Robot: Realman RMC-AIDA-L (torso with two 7-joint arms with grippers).
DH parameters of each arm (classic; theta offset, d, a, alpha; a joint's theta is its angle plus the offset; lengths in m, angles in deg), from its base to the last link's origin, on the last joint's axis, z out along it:
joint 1: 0 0.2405 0 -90
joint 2: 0 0 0 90
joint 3: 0 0.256 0 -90
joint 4: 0 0 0 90
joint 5: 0 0.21 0 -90
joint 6: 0 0 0 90
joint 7: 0 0.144 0 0
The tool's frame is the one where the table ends.
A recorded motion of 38 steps. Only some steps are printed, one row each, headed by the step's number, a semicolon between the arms.
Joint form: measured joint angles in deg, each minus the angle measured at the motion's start. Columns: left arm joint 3, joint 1, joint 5, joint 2, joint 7, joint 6, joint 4; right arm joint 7, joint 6, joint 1, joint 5, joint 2, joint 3, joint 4.
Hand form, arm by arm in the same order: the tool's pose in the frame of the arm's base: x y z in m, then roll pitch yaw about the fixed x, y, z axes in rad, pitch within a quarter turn. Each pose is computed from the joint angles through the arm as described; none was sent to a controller.
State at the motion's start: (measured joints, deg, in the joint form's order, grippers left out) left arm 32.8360 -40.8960 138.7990 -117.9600 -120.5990 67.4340 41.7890; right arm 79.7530 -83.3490 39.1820 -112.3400 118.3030 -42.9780 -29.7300
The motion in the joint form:
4: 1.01 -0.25 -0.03 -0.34 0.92 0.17 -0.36; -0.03 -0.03 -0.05 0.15 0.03 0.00 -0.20
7: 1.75 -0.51 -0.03 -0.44 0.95 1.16 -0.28; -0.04 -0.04 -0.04 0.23 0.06 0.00 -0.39
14: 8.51 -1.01 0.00 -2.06 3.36 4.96 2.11; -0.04 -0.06 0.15 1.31 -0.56 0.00 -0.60
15: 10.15 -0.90 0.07 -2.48 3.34 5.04 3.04; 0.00 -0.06 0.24 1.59 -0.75 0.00 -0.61
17: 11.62 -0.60 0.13 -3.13 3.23 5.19 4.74; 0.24 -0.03 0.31 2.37 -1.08 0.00 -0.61
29: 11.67 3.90 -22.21 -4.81 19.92 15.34 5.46; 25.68 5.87 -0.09 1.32 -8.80 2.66 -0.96
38: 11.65 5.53 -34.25 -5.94 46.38 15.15 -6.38; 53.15 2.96 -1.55 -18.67 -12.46 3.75 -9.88
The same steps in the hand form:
4: -0.2729 0.4094 0.0238 -2.7750 -0.4282 0.9368; 0.2222 0.3639 -0.0238 -3.0259 0.5231 -0.3854
7: -0.2687 0.4084 0.0207 -2.7908 -0.4090 0.9281; 0.2216 0.3644 -0.0233 -3.0232 0.5245 -0.3817
14: -0.2449 0.4010 -0.0006 -2.8313 -0.2747 0.8055; 0.2203 0.3686 -0.0169 -3.0057 0.5375 -0.3687
15: -0.2409 0.4002 -0.0039 -2.8282 -0.2537 0.7831; 0.2199 0.3698 -0.0152 -3.0017 0.5408 -0.3659
17: -0.2358 0.3997 -0.0059 -2.8211 -0.2399 0.7575; 0.2192 0.3720 -0.0118 -2.9953 0.5518 -0.3661
29: -0.1998 0.3735 -0.0082 -3.0314 -0.5027 0.5538; 0.2560 0.4034 0.0545 -3.0008 0.6046 -0.8154
38: -0.2039 0.3544 -0.0371 -2.9363 -0.6600 0.2733; 0.2954 0.3944 0.0977 -2.9266 0.4190 -1.1767

